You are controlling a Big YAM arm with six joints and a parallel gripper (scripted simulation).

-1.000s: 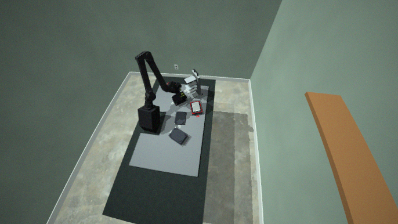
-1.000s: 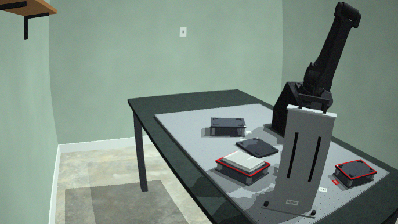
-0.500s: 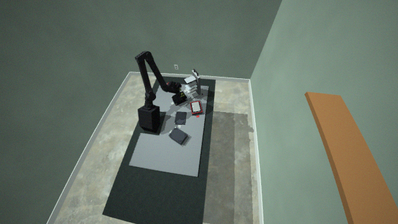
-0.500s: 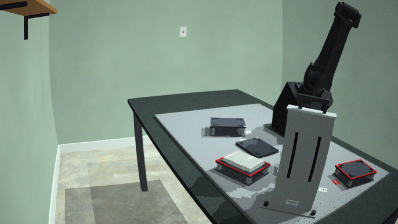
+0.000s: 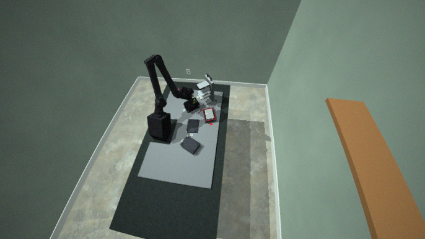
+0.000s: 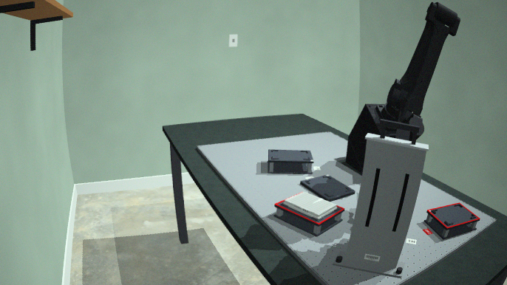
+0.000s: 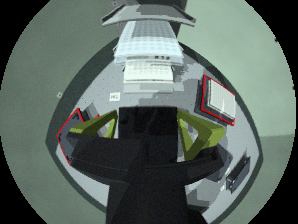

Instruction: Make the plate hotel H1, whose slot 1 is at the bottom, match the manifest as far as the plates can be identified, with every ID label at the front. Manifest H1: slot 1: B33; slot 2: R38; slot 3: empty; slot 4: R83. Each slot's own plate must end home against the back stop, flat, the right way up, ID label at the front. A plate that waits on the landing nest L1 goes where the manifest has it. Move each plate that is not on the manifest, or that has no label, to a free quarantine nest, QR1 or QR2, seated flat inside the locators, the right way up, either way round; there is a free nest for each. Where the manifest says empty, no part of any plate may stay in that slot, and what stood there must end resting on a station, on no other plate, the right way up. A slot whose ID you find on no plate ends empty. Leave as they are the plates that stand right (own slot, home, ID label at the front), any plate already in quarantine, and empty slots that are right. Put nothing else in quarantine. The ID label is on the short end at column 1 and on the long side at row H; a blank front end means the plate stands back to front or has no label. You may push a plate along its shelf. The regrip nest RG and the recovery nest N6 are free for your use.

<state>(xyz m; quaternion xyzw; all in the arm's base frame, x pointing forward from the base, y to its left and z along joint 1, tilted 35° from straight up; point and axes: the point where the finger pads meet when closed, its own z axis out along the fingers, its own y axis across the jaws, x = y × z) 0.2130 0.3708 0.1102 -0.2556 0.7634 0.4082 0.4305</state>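
Right now my hand is 8 cm short of the plate, 9 cm to the right of it and 5 cm below it. Also, from my hand: N6 label: 10 cm ahead, 39 cm to the right, 11 cm below; then plate hotel H1: 14 cm ahead, 15 cm to the left, 5 cm above.
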